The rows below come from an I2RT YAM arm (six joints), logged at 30 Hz.
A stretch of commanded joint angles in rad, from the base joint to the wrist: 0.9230 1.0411 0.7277 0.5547 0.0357 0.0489; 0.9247 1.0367 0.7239 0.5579 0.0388 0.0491; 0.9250 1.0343 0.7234 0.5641 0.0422 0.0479; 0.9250 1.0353 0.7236 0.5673 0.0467 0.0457; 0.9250 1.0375 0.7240 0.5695 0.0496 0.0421; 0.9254 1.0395 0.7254 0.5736 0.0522 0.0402; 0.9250 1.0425 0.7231 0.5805 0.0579 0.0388; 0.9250 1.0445 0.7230 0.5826 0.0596 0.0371; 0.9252 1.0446 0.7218 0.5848 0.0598 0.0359; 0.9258 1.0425 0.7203 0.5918 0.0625 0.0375; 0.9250 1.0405 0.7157 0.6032 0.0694 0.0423; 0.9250 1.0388 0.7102 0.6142 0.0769 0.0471; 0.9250 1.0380 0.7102 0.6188 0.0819 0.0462; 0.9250 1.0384 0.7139 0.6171 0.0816 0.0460; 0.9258 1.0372 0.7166 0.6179 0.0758 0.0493
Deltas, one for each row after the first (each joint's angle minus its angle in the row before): 0.0017 -0.0044 -0.0038 0.0032 0.0031 0.0002; 0.0003 -0.0024 -0.0005 0.0062 0.0034 -0.0012; 0.0000 0.0010 0.0002 0.0032 0.0045 -0.0022; 0.0000 0.0022 0.0004 0.0022 0.0029 -0.0036; 0.0004 0.0020 0.0014 0.0041 0.0026 -0.0019; -0.0004 0.0030 -0.0023 0.0069 0.0057 -0.0014; 0.0000 0.0020 -0.0001 0.0021 0.0017 -0.0017; 0.0002 0.0001 -0.0012 0.0022 0.0002 -0.0012; 0.0006 -0.0021 -0.0015 0.0070 0.0027 0.0016; -0.0008 -0.0020 -0.0046 0.0114 0.0069 0.0048; 0.0000 -0.0017 -0.0055 0.0110 0.0075 0.0048; 0.0000 -0.0008 0.0000 0.0046 0.0050 -0.0009; 0.0000 0.0004 0.0037 -0.0017 -0.0003 -0.0002; 0.0008 -0.0012 0.0027 0.0008 -0.0058 0.0033
